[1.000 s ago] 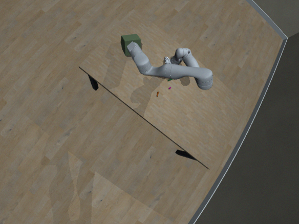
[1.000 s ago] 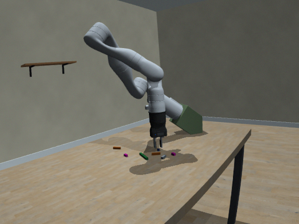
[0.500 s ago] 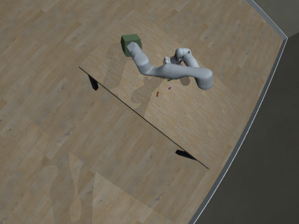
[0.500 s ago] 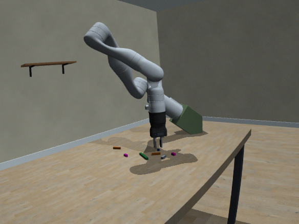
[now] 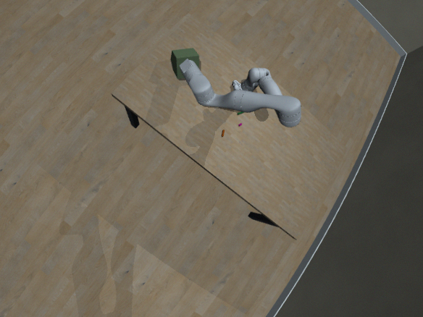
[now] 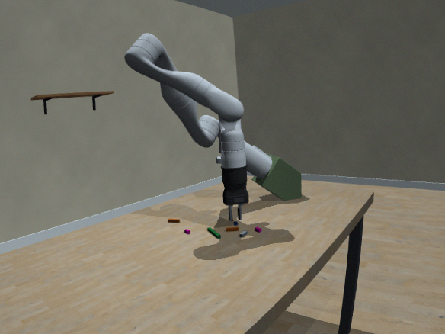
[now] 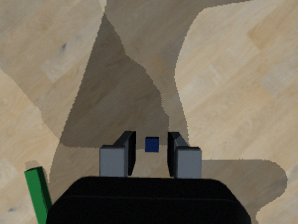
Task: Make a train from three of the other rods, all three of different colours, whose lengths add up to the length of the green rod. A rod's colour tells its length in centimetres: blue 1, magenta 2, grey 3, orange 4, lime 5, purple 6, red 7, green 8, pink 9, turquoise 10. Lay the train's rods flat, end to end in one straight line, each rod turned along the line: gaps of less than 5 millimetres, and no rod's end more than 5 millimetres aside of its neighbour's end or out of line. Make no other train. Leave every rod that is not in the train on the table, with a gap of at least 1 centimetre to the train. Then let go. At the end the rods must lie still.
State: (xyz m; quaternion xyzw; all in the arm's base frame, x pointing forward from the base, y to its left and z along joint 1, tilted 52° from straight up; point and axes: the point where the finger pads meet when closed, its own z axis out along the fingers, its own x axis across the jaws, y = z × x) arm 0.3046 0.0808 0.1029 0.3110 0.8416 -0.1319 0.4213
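Right now the blue rod is 3 cm below my hand. Also, from my hand: grey rod 8 cm ahead, 6 cm to the left, 3 cm below; green rod 10 cm ahead, 3 cm to the right, 3 cm below.
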